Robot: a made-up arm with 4 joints.
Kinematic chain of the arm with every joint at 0, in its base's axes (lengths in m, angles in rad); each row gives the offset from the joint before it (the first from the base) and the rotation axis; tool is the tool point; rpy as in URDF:
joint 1: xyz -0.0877 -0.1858 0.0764 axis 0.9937 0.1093 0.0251
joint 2: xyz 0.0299 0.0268 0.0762 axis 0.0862 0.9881 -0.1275
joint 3: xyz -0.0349 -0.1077 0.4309 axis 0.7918 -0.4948 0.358
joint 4: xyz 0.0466 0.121 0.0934 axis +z
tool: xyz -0.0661 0.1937 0.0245 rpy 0 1.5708 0
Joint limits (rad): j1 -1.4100..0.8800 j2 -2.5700..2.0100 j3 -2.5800..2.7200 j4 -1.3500..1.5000
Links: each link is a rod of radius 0.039 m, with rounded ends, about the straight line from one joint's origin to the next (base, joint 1, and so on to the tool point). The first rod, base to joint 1, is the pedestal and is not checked.
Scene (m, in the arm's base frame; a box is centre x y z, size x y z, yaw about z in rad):
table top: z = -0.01
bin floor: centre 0.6 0.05 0 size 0.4 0.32 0.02 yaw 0.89
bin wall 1: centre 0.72 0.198 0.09 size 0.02 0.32 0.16 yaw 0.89
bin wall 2: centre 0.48 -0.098 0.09 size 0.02 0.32 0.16 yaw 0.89
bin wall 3: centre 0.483 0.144 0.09 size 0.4 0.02 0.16 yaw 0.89
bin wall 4: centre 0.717 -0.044 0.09 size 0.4 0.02 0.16 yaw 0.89
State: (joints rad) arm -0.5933 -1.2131 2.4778 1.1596
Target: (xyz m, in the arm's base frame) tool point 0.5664 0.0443 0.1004
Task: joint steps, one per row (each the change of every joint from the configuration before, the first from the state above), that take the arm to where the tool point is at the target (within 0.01 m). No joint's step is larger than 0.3 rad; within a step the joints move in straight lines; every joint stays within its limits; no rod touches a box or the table.
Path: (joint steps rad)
1: -0.0211 0.2699 -0.1968 -0.1201
2: -0.0211 0.2699 -0.1969 -0.1201
3: -0.0210 0.2698 -0.1968 -0.1200
4: -0.0211 0.2699 -0.1968 -0.1201
5: -0.0211 0.2699 -0.1969 -0.1201
6: -0.0211 0.2699 -0.1968 -0.1201
7: -0.0210 0.2699 -0.1968 -0.1201
8: -0.0211 0.2698 -0.1969 -0.1200
9: -0.0211 0.2699 -0.1968 -0.1201
10: -0.0211 0.2699 -0.1968 -0.1201
11: -0.2020 -0.0089 -0.0836 -0.1162
12: -0.2019 -0.0089 -0.0836 -0.1163
13: -0.2020 -0.0089 -0.0835 -0.1162

